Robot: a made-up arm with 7 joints. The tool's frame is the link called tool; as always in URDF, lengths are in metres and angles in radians.
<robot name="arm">
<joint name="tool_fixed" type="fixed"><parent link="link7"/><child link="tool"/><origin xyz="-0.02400 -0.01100 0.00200" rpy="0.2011 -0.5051 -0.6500"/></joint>
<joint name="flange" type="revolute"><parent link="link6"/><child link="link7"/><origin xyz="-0.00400 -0.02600 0.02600"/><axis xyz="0 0 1"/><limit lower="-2.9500" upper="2.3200"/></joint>
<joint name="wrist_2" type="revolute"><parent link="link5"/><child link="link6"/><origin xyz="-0.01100 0.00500 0.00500"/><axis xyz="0 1 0"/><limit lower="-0.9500" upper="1.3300"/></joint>
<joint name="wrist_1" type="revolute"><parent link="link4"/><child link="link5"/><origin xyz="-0.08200 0.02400 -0.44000"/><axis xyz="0 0 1"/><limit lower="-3.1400" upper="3.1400"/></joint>
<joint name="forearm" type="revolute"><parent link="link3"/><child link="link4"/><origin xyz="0.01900 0.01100 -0.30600"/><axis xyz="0 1 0"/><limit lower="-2.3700" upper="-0.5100"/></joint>
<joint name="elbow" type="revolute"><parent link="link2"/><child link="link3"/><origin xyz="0.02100 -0.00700 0.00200"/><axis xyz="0 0 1"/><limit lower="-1.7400" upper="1.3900"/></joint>
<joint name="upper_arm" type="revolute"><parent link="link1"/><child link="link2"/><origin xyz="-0.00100 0.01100 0.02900"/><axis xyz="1 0 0"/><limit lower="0.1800" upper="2.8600"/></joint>
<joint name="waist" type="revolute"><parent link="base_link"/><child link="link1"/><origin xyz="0.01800 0.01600 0.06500"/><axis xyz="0 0.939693 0.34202"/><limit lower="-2.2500" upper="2.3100"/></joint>
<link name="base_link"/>
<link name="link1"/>
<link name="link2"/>
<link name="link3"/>
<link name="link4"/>
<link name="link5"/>
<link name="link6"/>
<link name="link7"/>
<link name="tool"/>
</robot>
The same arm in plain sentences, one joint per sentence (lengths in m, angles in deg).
The arm has seven revolute joints in a row. What follows holds with every joint at zero, and every direction is one of the base frame's. The first joint lies 0.018 m along +x and 0.016 m along +y and 0.065 m along +z from the base frame's origin and rotates about the direction (0, 0.9397, 0.342), from -128.92 to 132.35 deg. The second joint lies 0.001 m along -x and 0.011 m along +y and 0.029 m along +z from the first joint and rotates about +x, from 10.31 to 163.87 deg. The third joint lies 0.021 m along +x and 0.007 m along -y and 0.002 m along +z from the second joint and rotates about +z, from -99.69 to 79.64 deg. The fourth joint lies 0.019 m along +x and 0.011 m along +y and 0.306 m along -z from the third joint and rotates about +y, from -135.79 to -29.22 deg. The fifth joint lies 0.082 m along -x and 0.024 m along +y and 0.44 m along -z from the fourth joint and rotates about +z, from -179.91 to 179.91 deg. The sixth joint lies 0.011 m along -x and 0.005 m along +y and 0.005 m along +z from the fifth joint and rotates about +y, from -54.43 to 76.2 deg. The seventh joint lies 0.004 m along -x and 0.026 m along -y and 0.026 m along +z from the sixth joint and rotates about +z, from -169.02 to 132.93 deg. The tool frame, which is the frame that the pose is given for, lies 0.024 m along -x and 0.011 m along -y and 0.002 m along +z from the seventh joint; its axes are the base frame's turned by roll 11.52, pitch -28.94 and yaw -37.24 deg (as in URDF: about the fixed x, then y, then z).
